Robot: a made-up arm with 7 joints. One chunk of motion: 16 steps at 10 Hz.
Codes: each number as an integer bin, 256 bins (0 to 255) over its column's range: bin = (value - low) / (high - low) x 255, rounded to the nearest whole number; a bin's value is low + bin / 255 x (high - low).
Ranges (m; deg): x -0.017..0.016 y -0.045..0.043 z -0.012..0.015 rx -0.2..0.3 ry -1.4..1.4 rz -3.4..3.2
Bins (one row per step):
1: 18 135 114 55 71 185
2: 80 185 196 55 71 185
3: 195 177 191 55 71 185
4: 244 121 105 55 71 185
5: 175 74 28 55 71 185
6: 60 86 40 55 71 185
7: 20 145 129 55 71 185
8: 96 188 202 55 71 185
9: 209 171 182 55 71 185
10: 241 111 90 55 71 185
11: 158 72 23 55 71 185
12: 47 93 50 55 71 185
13: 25 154 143 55 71 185
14: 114 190 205 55 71 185
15: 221 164 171 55 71 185
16: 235 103 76 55 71 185
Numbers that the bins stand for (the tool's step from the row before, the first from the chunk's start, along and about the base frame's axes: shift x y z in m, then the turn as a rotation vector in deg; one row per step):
1: -0.01467 0.00159 0.00007 -0.092 -0.620 1.388
2: -0.00665 0.01884 0.00875 -0.092 -0.620 1.388
3: 0.00824 0.01608 0.00822 -0.092 -0.620 1.388
4: 0.01458 -0.00324 -0.00088 -0.092 -0.620 1.388
5: 0.00565 -0.01946 -0.00904 -0.092 -0.620 1.388
6: -0.00924 -0.01532 -0.00776 -0.092 -0.620 1.388
7: -0.01441 0.00504 0.00166 -0.092 -0.620 1.388
8: -0.00458 0.01988 0.00939 -0.092 -0.620 1.388
9: 0.01005 0.01401 0.00727 -0.092 -0.620 1.388
10: 0.01419 -0.00669 -0.00247 -0.092 -0.620 1.388
11: 0.00345 -0.02015 -0.00956 -0.092 -0.620 1.388
12: -0.01092 -0.01291 -0.00671 -0.092 -0.620 1.388
13: -0.01376 0.00815 0.00314 -0.092 -0.620 1.388
14: -0.00225 0.02057 0.00971 -0.092 -0.620 1.388
15: 0.01160 0.01160 0.00611 -0.092 -0.620 1.388
16: 0.01341 -0.00945 -0.00395 -0.092 -0.620 1.388

